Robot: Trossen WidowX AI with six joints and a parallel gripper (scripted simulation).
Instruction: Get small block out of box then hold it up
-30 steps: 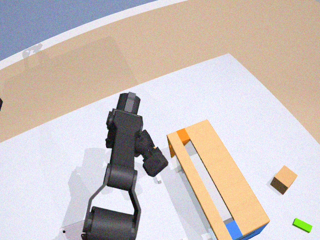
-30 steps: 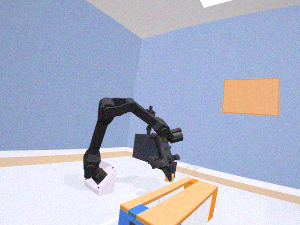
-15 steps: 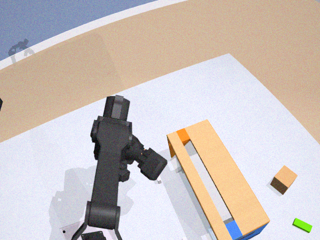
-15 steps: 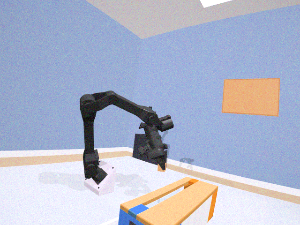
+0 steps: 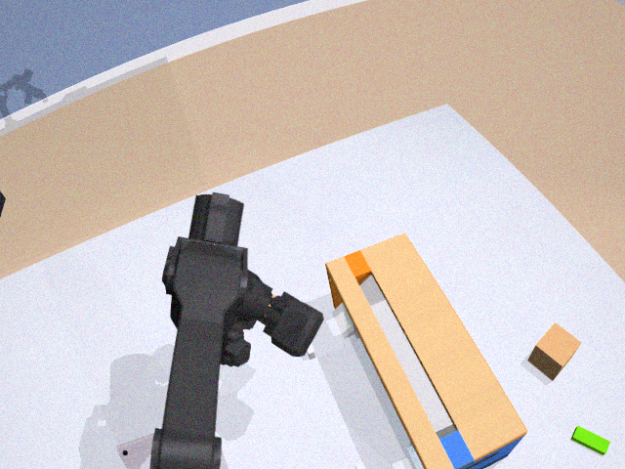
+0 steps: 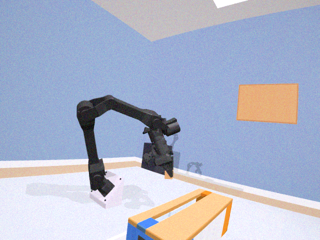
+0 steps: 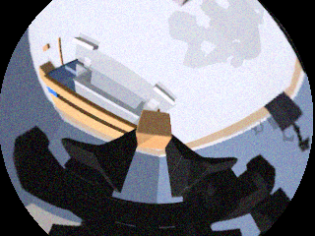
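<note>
Right now the tan block is 10 mm behind my gripper tip, 10 mm to the right of it and 10 mm above it. Round my gripper tip: box 130 mm ahead, 100 mm to the right, 110 mm below; tan cube 400 mm ahead, 160 mm to the right, 140 mm below.
</note>
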